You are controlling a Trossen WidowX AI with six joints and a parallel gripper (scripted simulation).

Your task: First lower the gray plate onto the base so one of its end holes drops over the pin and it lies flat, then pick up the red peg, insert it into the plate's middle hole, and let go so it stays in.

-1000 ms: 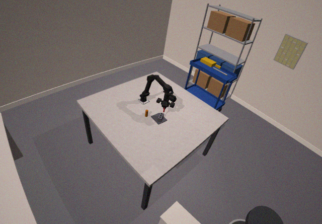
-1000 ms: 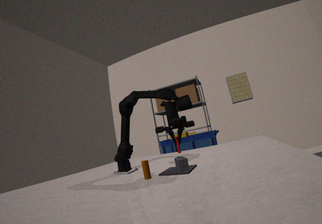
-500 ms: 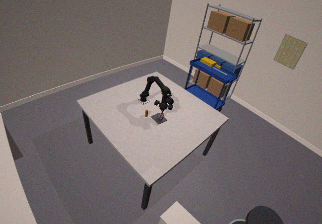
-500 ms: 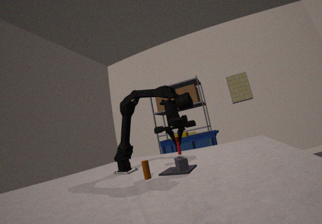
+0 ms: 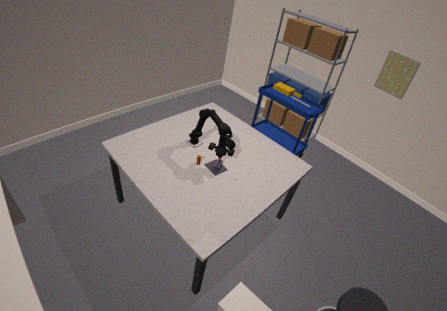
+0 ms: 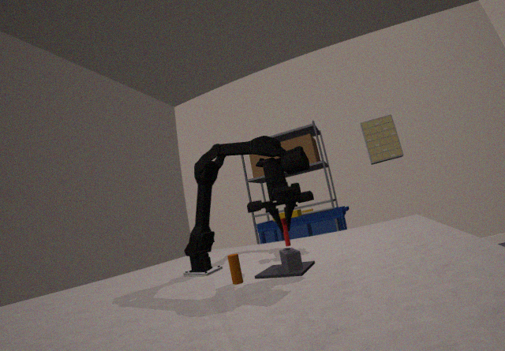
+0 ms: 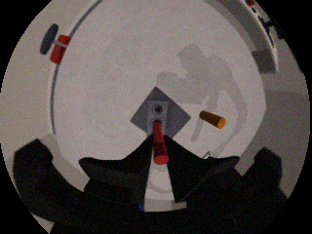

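Right now my gripper tip is right at the red peg. Also, from my gripper tip: dark base 20 mm behind, 20 mm to the left, 110 mm below; then orange cylinder 140 mm behind, 70 mm to the right, 70 mm below; then gray plate 70 mm below.
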